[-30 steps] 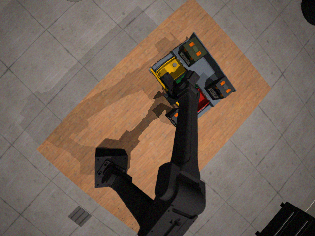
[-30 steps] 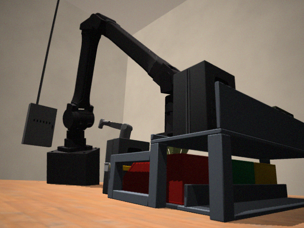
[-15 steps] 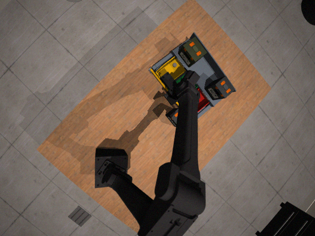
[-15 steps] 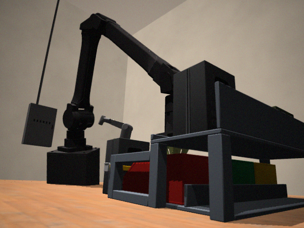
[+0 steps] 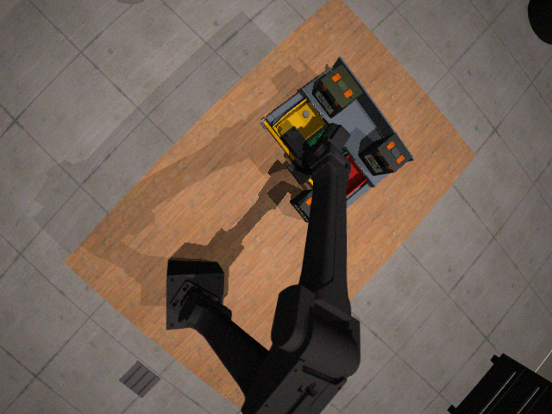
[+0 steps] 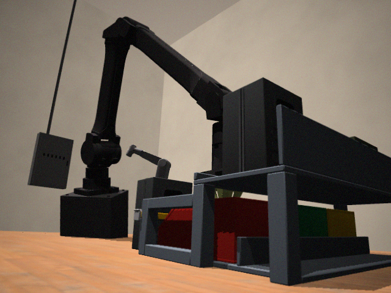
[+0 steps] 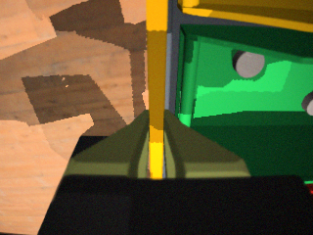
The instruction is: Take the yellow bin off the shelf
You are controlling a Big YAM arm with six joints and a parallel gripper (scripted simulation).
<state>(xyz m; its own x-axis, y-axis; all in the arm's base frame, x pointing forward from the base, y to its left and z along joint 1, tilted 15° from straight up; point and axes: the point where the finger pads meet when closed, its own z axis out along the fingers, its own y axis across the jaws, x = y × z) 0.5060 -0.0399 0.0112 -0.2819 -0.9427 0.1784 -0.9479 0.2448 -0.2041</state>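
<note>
My hand is 1 cm above the thin yellow rod. From my hand the other things lie so: red bin 7 cm ahead, 14 cm to the right, 2 cm below; then green bin 10 cm ahead, 3 cm to the right, 2 cm below; then yellow open bin 13 cm ahead, 8 cm to the left, 2 cm below.
</note>
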